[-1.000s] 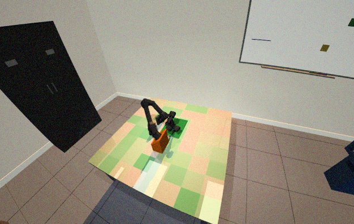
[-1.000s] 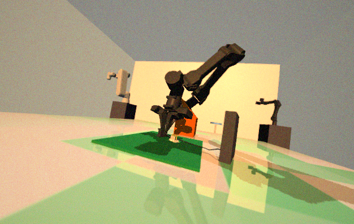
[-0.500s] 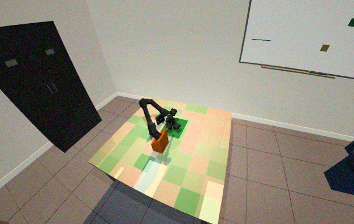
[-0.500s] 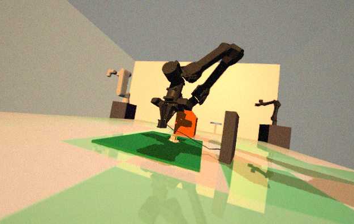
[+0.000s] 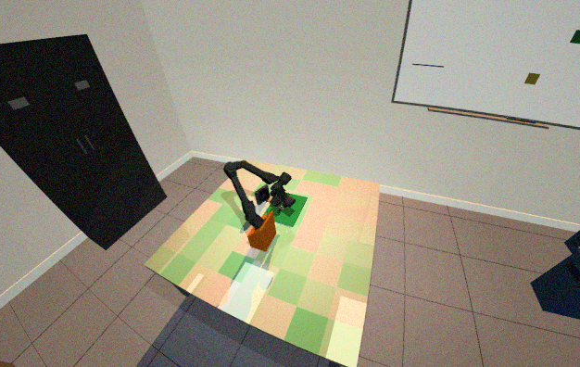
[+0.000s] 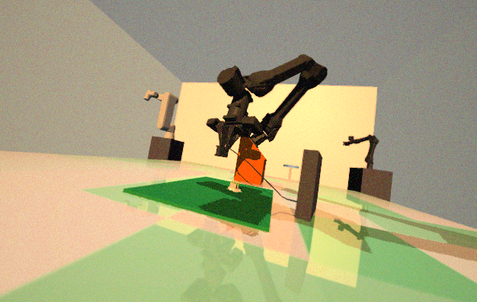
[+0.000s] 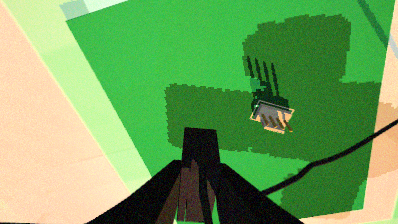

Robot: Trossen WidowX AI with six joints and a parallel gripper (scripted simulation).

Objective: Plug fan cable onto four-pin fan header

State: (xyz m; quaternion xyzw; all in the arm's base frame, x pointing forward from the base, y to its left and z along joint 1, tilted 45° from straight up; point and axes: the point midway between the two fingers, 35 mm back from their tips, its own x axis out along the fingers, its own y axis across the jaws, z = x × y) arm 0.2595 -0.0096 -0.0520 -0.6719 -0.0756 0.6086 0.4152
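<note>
My gripper tip is 50 mm short of the four-pin fan header, 60 mm to the right of it and 100 mm above it. Also, from my gripper tip: dark fan 90 mm ahead, 210 mm to the left, 40 mm below; then fan plug 10 mm ahead; then board 70 mm ahead, 30 mm to the left, 120 mm below.
</note>
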